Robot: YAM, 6 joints.
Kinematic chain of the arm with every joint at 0, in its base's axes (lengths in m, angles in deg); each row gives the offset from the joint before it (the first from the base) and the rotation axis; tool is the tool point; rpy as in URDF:
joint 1: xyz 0 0 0.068 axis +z
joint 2: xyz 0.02 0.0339 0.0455 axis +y
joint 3: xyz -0.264 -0.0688 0 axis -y
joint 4: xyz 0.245 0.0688 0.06 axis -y
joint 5: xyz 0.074 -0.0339 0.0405 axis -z
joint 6: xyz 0.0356 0 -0.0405 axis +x
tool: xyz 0 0 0 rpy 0 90 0
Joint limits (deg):
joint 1: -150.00..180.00
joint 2: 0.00..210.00
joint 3: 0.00..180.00
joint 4: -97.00..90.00
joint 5: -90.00..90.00
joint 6: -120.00..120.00
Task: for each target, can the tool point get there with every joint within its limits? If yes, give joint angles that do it. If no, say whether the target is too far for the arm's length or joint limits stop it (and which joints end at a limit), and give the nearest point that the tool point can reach.
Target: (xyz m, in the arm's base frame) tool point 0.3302 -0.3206 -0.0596
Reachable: yes | joints -45.54 152.46 82.61 17.13 -18.26 -78.18
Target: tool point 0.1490 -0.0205 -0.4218
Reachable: no: joint limits stop it (at a limit: joint 2) | nearest point 0.1615 -0.0222 -0.3701 | short by 0.053 m
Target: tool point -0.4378 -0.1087 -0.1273
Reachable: no: joint limits stop it (at a limit: joint 1) | nearest point -0.4378 -0.0356 -0.1273 | short by 0.073 m
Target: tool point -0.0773 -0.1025 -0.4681
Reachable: no: joint limits stop it (at a limit: joint 2) | nearest point -0.0934 -0.1239 -0.3681 | short by 0.104 m
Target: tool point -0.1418 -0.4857 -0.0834
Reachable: yes | joints -106.62 178.04 141.67 -59.25 -4.87 -15.91
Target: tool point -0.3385 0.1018 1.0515
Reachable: no: too far | nearest point -0.2199 0.0661 0.7032 | short by 0.370 m
